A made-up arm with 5 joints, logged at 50 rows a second.
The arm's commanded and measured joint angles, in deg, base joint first. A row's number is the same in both.
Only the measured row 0 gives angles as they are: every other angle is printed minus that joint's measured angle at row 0.
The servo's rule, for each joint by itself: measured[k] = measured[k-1] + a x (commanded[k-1-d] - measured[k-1]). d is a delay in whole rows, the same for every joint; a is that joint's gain. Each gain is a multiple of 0.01, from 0.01 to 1. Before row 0 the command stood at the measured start. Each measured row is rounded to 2 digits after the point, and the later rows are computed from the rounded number. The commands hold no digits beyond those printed.
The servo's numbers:
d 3
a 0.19 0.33 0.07 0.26 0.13
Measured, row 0:
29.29, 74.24, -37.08, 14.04, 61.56
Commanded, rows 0 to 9:
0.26, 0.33, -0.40, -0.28, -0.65
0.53, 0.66, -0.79, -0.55, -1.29
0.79, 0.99, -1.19, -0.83, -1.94
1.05, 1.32, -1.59, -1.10, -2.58
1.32, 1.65, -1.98, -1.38, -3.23
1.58, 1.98, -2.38, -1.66, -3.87
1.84, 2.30, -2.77, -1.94, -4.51
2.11, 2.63, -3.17, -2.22, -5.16
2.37, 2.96, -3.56, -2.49, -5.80
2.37, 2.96, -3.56, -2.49, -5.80
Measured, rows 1 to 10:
0.00, 0.00, 0.00, 0.00, 0.00
0.00, 0.00, 0.00, 0.00, 0.00
0.00, 0.00, 0.00, 0.00, 0.00
0.05, 0.11, -0.03, -0.07, -0.08
0.14, 0.29, -0.08, -0.19, -0.24
0.26, 0.52, -0.16, -0.36, -0.46
0.41, 0.78, -0.26, -0.55, -0.74
0.58, 1.07, -0.38, -0.77, -1.06
0.77, 1.37, -0.52, -1.00, -1.43
0.97, 1.68, -0.68, -1.24, -1.83

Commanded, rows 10 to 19:
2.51, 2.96, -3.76, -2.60, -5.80
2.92, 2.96, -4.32, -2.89, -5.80
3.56, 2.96, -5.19, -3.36, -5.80
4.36, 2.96, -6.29, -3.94, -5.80
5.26, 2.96, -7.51, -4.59, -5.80
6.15, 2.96, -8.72, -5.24, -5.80
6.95, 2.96, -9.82, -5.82, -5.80
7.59, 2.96, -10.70, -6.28, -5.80
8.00, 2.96, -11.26, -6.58, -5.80
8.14, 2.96, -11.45, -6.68, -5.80
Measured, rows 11 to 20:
1.19, 1.99, -0.85, -1.49, -2.26
1.41, 2.31, -1.04, -1.75, -2.72
1.59, 2.52, -1.22, -1.94, -3.12
1.76, 2.67, -1.40, -2.11, -3.47
1.98, 2.77, -1.60, -2.31, -3.77
2.28, 2.83, -1.85, -2.58, -4.03
2.68, 2.87, -2.16, -2.93, -4.26
3.17, 2.90, -2.53, -3.36, -4.46
3.74, 2.92, -2.96, -3.85, -4.63
4.35, 2.93, -3.44, -4.36, -4.78

